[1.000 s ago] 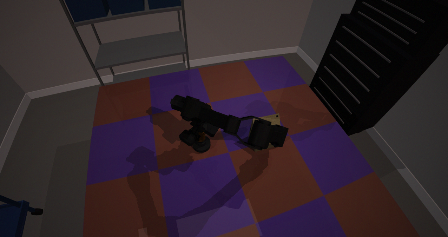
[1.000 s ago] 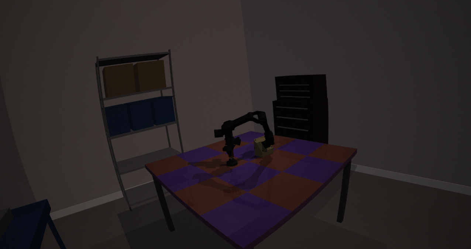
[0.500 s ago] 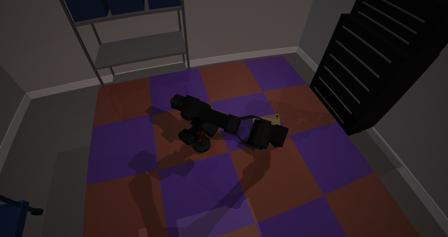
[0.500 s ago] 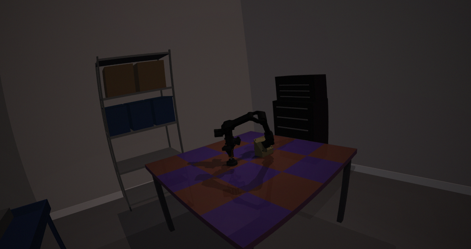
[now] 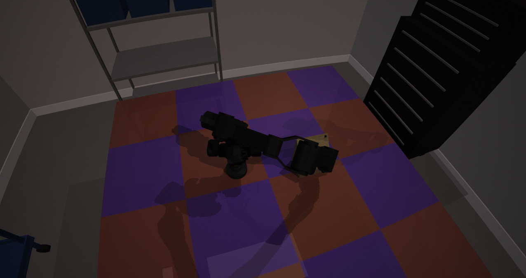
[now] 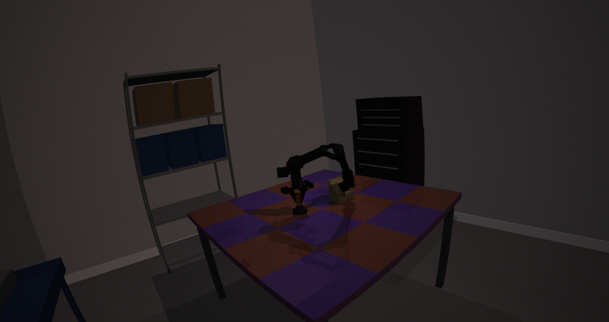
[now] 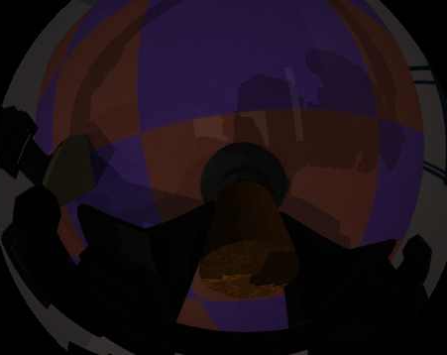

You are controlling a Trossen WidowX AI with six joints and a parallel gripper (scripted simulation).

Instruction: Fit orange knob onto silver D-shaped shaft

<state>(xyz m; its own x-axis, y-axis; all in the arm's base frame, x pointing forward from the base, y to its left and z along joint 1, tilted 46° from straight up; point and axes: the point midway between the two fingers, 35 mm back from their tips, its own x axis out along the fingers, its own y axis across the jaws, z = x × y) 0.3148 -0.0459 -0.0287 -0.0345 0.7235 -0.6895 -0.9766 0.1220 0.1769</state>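
Now: gripper tip 4 cm above the dark round pedestal. Round my gripper tip: orange knob: 3 cm above.
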